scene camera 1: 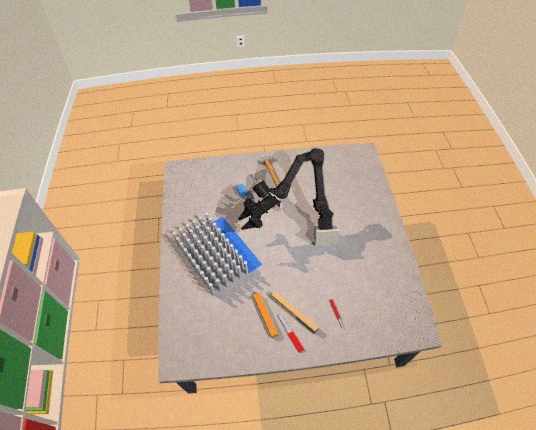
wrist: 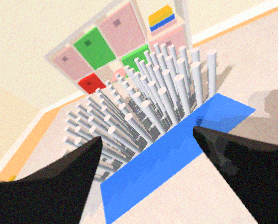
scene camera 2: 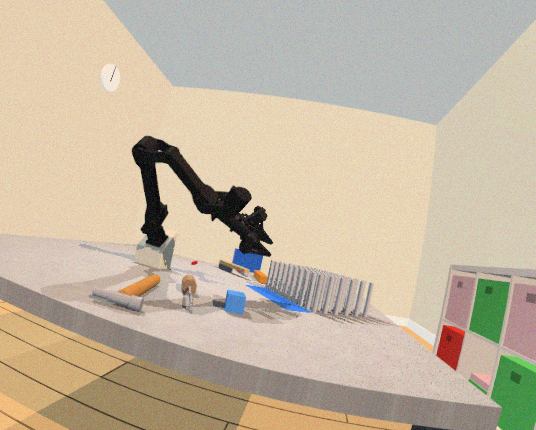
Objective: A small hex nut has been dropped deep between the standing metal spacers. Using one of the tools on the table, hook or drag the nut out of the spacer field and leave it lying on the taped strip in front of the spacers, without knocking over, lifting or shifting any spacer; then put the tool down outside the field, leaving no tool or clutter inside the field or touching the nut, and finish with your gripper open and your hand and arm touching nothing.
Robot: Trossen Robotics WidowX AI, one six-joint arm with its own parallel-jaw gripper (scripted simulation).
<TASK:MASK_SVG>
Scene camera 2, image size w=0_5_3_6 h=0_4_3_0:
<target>my gripper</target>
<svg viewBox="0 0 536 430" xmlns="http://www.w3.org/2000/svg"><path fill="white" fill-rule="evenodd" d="M238 213L228 227L231 233L234 231L242 240L239 244L239 251L243 254L250 253L271 257L272 254L260 243L262 241L270 245L273 244L273 241L263 228L263 222L268 217L265 212L266 209L258 205L254 208L254 212L251 215Z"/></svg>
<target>hammer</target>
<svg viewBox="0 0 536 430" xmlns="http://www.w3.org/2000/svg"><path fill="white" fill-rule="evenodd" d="M160 277L157 274L153 274L117 292L94 287L92 295L107 299L118 305L126 306L128 309L141 311L144 298L138 296L143 295L143 293L159 284Z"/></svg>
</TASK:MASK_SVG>
